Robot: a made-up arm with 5 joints. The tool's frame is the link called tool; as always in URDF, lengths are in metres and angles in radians. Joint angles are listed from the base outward.
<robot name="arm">
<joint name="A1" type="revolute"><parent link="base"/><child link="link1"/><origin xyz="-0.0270 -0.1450 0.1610"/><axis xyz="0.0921 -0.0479 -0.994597"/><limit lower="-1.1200" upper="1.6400"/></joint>
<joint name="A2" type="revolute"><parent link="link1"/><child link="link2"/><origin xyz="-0.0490 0.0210 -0.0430"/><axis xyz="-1 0 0"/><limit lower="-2.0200" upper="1.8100"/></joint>
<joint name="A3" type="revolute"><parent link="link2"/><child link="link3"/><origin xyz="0.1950 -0.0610 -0.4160"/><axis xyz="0 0 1"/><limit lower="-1.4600" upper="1.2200"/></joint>
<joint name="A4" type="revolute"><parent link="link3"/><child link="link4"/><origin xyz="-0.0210 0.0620 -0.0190"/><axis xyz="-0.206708 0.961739 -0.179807"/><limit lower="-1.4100" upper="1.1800"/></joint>
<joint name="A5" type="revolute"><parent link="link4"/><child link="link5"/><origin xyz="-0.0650 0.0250 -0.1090"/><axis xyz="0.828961 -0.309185 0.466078"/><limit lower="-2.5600" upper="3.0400"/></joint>
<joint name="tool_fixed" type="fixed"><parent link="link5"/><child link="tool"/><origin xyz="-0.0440 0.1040 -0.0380" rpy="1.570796 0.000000 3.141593"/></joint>
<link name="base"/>
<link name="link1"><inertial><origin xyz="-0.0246 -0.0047 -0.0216"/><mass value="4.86"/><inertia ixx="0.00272" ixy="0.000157" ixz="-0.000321" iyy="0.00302" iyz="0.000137" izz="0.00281"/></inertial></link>
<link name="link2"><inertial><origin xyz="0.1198 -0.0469 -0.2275"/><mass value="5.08"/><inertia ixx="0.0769" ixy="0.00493" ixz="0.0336" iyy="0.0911" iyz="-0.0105" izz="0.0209"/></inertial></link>
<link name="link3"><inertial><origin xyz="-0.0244 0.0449 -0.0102"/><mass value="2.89"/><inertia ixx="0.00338" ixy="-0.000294" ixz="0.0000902" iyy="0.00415" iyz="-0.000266" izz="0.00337"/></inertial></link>
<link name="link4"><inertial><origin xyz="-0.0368 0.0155 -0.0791"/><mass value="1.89"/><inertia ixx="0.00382" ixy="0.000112" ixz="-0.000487" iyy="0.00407" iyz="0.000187" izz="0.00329"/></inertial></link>
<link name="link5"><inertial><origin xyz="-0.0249 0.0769 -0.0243"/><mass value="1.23"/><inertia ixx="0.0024" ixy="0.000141" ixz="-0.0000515" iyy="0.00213" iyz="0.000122" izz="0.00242"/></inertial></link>
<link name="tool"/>
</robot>
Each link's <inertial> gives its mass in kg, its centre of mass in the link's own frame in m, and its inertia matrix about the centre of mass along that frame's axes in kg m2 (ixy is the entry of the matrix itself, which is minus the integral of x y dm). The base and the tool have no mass. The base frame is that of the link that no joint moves.
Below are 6 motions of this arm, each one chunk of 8 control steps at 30 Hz.
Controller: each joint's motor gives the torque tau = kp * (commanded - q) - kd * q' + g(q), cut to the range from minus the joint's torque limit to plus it. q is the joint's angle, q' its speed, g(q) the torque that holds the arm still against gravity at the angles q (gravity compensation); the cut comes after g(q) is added. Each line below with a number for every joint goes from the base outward.
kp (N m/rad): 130 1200 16 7.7 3.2
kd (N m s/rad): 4.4 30 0.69 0.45 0.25
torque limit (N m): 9.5 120 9.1 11 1.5
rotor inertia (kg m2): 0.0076 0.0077 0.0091 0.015 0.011
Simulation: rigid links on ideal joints. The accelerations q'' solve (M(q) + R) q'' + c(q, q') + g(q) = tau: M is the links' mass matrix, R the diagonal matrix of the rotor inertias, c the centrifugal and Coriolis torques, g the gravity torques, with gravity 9.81 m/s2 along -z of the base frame. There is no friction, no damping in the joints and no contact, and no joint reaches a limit. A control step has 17 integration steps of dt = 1/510 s. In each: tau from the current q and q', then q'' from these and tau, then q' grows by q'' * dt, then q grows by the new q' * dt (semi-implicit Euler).
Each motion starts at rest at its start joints. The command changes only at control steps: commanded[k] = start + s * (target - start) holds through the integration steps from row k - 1 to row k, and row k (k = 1, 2, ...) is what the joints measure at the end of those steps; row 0 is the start. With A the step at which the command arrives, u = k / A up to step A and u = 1 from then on. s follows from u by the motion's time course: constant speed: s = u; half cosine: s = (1 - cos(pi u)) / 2; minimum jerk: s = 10 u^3 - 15 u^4 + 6 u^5; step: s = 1 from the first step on.
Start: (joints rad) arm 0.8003 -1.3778 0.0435 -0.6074 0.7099
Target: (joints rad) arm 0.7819 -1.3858 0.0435 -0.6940 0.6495
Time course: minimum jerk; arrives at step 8
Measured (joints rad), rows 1 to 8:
1: 0.8003 -1.3778 0.0436 -0.6076 0.7098
2: 0.8001 -1.3781 0.0440 -0.6090 0.7094
3: 0.7995 -1.3790 0.0450 -0.6134 0.7079
4: 0.7981 -1.3805 0.0459 -0.6226 0.7045
5: 0.7955 -1.3825 0.0459 -0.6372 0.6984
6: 0.7918 -1.3846 0.0445 -0.6557 0.6891
7: 0.7876 -1.3861 0.0417 -0.6754 0.6772
8: 0.7834 -1.3868 0.0387 -0.6925 0.6640

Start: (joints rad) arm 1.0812 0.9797 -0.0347 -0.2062 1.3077
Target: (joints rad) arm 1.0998 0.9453 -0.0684 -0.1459 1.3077
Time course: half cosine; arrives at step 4
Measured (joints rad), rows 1 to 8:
1: 1.0812 0.9779 -0.0324 -0.2065 1.3090
2: 1.0816 0.9710 -0.0265 -0.2062 1.3150
3: 1.0838 0.9588 -0.0242 -0.2017 1.3274
4: 1.0891 0.9466 -0.0369 -0.1900 1.3400
5: 1.0964 0.9401 -0.0639 -0.1718 1.3424
6: 1.1029 0.9394 -0.0907 -0.1521 1.3296
7: 1.1067 0.9417 -0.1044 -0.1362 1.3067
8: 1.1074 0.9440 -0.1024 -0.1269 1.2837

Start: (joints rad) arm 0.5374 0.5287 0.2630 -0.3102 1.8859
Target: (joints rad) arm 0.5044 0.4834 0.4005 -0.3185 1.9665
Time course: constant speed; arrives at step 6
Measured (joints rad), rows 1 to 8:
1: 0.5361 0.5254 0.2743 -0.3104 1.8860
2: 0.5329 0.5179 0.2977 -0.3094 1.8893
3: 0.5280 0.5087 0.3230 -0.3064 1.8972
4: 0.5220 0.5000 0.3446 -0.3029 1.9082
5: 0.5153 0.4922 0.3634 -0.3009 1.9205
6: 0.5083 0.4848 0.3823 -0.3016 1.9329
7: 0.5028 0.4808 0.3911 -0.3055 1.9461
8: 0.4998 0.4809 0.3897 -0.3132 1.9572

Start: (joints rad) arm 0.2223 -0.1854 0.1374 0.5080 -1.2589
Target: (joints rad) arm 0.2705 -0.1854 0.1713 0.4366 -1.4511
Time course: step
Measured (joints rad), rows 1 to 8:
1: 0.2434 -0.1885 0.1571 0.5089 -1.2785
2: 0.2607 -0.1870 0.1604 0.5024 -1.3190
3: 0.2714 -0.1847 0.1600 0.4873 -1.3647
4: 0.2757 -0.1838 0.1623 0.4662 -1.4059
5: 0.2751 -0.1840 0.1673 0.4438 -1.4378
6: 0.2727 -0.1847 0.1728 0.4245 -1.4591
7: 0.2706 -0.1852 0.1769 0.4111 -1.4704
8: 0.2698 -0.1853 0.1787 0.4043 -1.4741

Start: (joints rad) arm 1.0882 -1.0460 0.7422 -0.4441 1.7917
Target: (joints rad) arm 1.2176 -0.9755 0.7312 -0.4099 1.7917
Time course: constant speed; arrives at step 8
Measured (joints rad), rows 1 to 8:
1: 1.0883 -1.0421 0.7317 -0.4472 1.7912
2: 1.0906 -1.0341 0.7176 -0.4519 1.7855
3: 1.0969 -1.0247 0.7114 -0.4529 1.7743
4: 1.1082 -1.0151 0.7144 -0.4474 1.7624
5: 1.1243 -1.0055 0.7227 -0.4353 1.7544
6: 1.1444 -0.9959 0.7321 -0.4190 1.7525
7: 1.1676 -0.9863 0.7402 -0.4017 1.7566
8: 1.1927 -0.9770 0.7456 -0.3867 1.7652

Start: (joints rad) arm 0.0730 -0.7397 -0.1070 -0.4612 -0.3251
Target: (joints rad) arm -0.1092 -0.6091 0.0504 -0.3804 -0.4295
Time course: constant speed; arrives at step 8
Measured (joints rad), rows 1 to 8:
1: 0.0684 -0.7341 -0.1177 -0.4669 -0.3185
2: 0.0577 -0.7198 -0.1318 -0.4832 -0.3115
3: 0.0433 -0.6999 -0.1340 -0.5058 -0.3165
4: 0.0265 -0.6789 -0.1210 -0.5258 -0.3377
5: 0.0070 -0.6597 -0.0985 -0.5362 -0.3701
6: -0.0160 -0.6430 -0.0734 -0.5345 -0.4051
7: -0.0430 -0.6279 -0.0485 -0.5223 -0.4356
8: -0.0734 -0.6133 -0.0231 -0.5024 -0.4582

